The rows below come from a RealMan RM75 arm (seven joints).
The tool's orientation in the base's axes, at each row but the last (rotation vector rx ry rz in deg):
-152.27, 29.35, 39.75
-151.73, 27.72, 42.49
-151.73, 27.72, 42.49
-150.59, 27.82, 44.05
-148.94, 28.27, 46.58
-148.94, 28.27, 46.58
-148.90, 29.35, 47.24
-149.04, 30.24, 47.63
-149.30, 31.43, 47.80
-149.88, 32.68, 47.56
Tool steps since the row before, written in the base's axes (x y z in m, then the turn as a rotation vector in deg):
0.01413, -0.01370, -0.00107, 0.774, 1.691, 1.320
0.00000, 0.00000, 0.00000, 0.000, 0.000, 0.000
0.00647, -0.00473, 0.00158, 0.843, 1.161, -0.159
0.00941, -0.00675, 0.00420, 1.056, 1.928, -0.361
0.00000, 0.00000, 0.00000, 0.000, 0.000, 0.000
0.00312, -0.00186, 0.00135, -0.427, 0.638, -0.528
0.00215, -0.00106, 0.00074, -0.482, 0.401, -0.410
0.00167, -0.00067, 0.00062, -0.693, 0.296, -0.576
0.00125, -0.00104, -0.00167, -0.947, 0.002, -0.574
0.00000, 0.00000, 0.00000, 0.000, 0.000, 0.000
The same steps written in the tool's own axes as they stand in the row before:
0.01555, 0.00626, -0.01036, -0.485, -2.118, -0.692
0.00000, 0.00000, 0.00000, 0.000, 0.000, 0.000
0.00542, 0.00115, -0.00600, 0.501, -1.331, 0.246
0.00658, 0.00099, -0.01037, 0.614, -2.044, 0.638
0.00000, 0.00000, 0.00000, 0.000, 0.000, 0.000
0.00200, -0.00005, -0.00332, -0.152, -0.243, 0.886
0.00144, -0.00020, -0.00205, -0.211, -0.041, 0.718
0.00105, -0.00031, -0.00156, -0.245, 0.181, 0.898
0.00222, 0.00067, 0.00023, -0.363, 0.552, 0.889
0.00000, 0.00000, 0.00000, 0.000, 0.000, 0.000

